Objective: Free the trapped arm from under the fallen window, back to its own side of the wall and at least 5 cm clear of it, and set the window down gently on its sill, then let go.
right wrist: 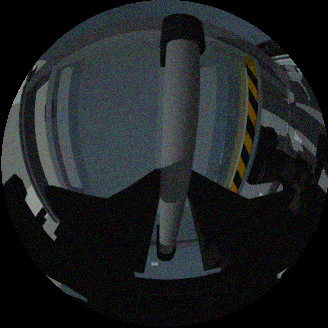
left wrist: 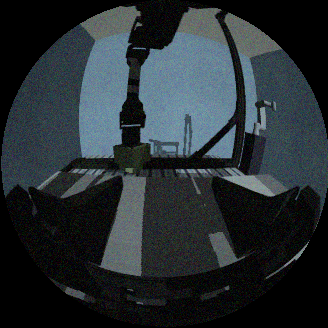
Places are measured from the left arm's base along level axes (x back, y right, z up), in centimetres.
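Pixels of known places: left gripper, fingertip midpoint: (left wrist: pixel 168 181); right gripper, fingertip midpoint: (right wrist: pixel 173 174); right arm's base, origin of the base link: (left wrist: pixel 131 144).
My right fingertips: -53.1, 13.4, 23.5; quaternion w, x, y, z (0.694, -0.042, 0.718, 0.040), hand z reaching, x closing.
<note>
Behind a point stands the place of what it marks, as x, y, z.
My right gripper (right wrist: pixel 173 174) @(-53.1, 13.4, 23.5) is shut on the window's grey bar handle (right wrist: pixel 181 100) @(-55.1, 7.9, 23.7), which runs upright between the dark fingers in the right wrist view. The window's pale see-through pane (right wrist: pixel 120 115) @(-49.7, 9.2, 28.6) spreads behind the handle. My left gripper (left wrist: pixel 168 181) @(-68.3, 13.0, 1.4) is open with nothing between its wide-spread fingers; it points out over a dark surface with pale strips. No part of the window can be made out between the left fingers. The sill, the wall and the gap between the left arm and the window cannot be made out.
In the left wrist view a dark jointed arm (left wrist: pixel 132 107) @(-95.4, 1.7, 10.5) stands beyond, with a green block (left wrist: pixel 132 157) @(-93.7, 2.0, -5.2) at its lower end. A dark post (left wrist: pixel 240 90) @(-102.6, 42.8, 24.0) with a slanting brace (left wrist: pixel 217 137) @(-101.6, 31.7, 1.6) stands at the right. A yellow-black striped strip (right wrist: pixel 252 107) @(-49.5, 6.5, 13.9) runs right of the handle.
</note>
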